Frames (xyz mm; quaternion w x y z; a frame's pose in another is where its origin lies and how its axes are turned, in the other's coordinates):
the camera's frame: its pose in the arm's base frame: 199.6 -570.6 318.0 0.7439 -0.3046 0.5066 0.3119
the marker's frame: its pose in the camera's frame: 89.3 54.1 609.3 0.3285 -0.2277 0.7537 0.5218
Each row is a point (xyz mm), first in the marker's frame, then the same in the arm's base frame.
Working: the marker's frame: its pose in the arm's base frame: 527.3 -54.6 409.8 0.3695 0.2402 -0.8149 -0.3764

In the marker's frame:
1: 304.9 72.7 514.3
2: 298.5 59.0 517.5
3: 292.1 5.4 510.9
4: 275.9 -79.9 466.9
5: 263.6 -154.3 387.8
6: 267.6 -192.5 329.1
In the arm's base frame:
1: -70.1 9.2 367.7
2: -67.1 6.7 352.8
3: -52.0 -24.2 310.6
4: 2.0 -83.8 255.8
5: 79.9 -154.8 226.9
6: 127.8 -206.0 224.4

